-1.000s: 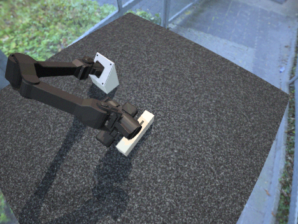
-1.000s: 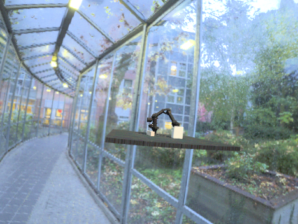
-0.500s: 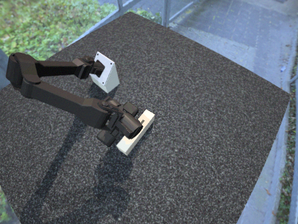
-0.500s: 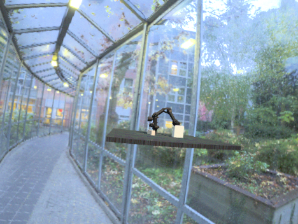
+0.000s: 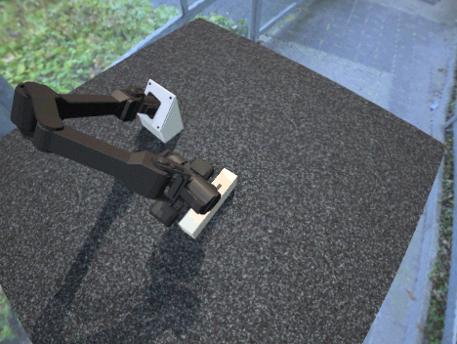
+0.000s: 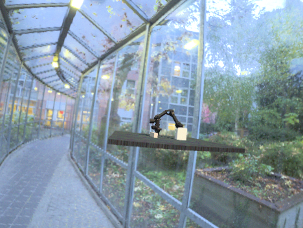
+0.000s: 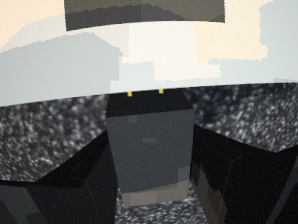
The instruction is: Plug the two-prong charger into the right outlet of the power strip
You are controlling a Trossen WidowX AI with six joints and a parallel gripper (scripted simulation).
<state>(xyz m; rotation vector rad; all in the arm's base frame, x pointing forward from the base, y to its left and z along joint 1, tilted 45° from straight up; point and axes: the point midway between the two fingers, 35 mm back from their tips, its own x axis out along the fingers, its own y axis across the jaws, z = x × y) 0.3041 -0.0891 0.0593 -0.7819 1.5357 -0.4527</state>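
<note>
Now: gripper tip 20 mm short of the two-prong charger and 10 mm below it.
</note>
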